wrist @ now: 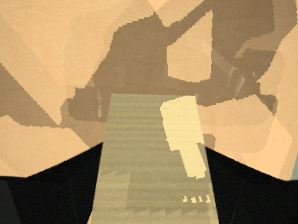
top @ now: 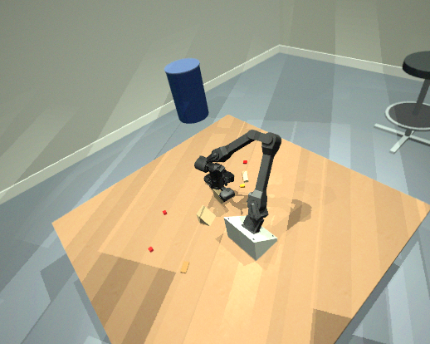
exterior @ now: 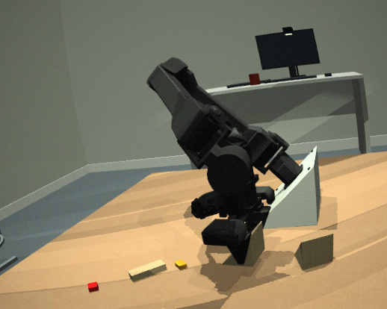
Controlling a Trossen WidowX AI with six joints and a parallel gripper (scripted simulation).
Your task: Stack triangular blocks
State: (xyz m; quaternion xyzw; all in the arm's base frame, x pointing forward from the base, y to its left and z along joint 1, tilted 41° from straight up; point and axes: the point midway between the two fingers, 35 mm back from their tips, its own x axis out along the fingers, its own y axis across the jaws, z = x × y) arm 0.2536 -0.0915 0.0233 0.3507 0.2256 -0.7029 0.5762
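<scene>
My gripper tip is 2 cm past the orange cube, 14 cm to the left of it and 3 cm above it. From my gripper tip the other things lie so: red cube (9 cm ahead, 30 cm to the right, 3 cm below); pale bar (1 cm ahead, 20 cm to the right, 3 cm below).
</scene>
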